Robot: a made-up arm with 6 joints.
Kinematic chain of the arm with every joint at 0, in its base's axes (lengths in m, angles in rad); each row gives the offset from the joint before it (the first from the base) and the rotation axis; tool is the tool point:
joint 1: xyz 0 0 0.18 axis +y
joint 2: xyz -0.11 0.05 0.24 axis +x
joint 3: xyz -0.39 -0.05 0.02 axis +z
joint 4: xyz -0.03 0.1 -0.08 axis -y
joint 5: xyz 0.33 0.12 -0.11 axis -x
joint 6: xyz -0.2 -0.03 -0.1 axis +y
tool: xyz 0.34 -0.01 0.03
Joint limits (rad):
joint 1: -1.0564..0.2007
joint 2: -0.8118..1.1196
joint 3: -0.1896..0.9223
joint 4: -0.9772..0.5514
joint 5: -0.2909..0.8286
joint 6: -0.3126..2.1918
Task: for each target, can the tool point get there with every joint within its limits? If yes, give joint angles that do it. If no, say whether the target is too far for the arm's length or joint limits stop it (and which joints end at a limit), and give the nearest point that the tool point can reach.
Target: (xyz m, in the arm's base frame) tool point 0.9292 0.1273 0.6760
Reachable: no: joint limits stop it (at a limit: joint 1, joint 2, joint 4, joint 5) | nearest point 0.1108 0.2116 0.4889 | short by 0.844 m
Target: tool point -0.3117 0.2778 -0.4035
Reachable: yes | joints -0.4686 -0.0250 0.7442 -0.1358 -0.1550 1.2324
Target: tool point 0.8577 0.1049 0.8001
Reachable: no: joint limits stop it (at a limit: joint 1, joint 2, joint 4, joint 5) | nearest point 0.0956 0.2094 0.5415 | short by 0.812 m
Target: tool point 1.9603 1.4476 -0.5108
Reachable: no: too far | nearest point 0.1238 0.3931 -0.2541 | short by 2.133 m
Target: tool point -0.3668 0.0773 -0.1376
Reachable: yes | joints -0.1026 0.2424 0.1712 -0.0022 0.6074 1.6765
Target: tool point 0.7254 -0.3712 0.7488
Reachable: no: joint limits stop it (at a limit: joint 1, joint 2, joint 3, joint 4) | nearest point 0.0229 -0.1200 0.4638 | short by 0.799 m
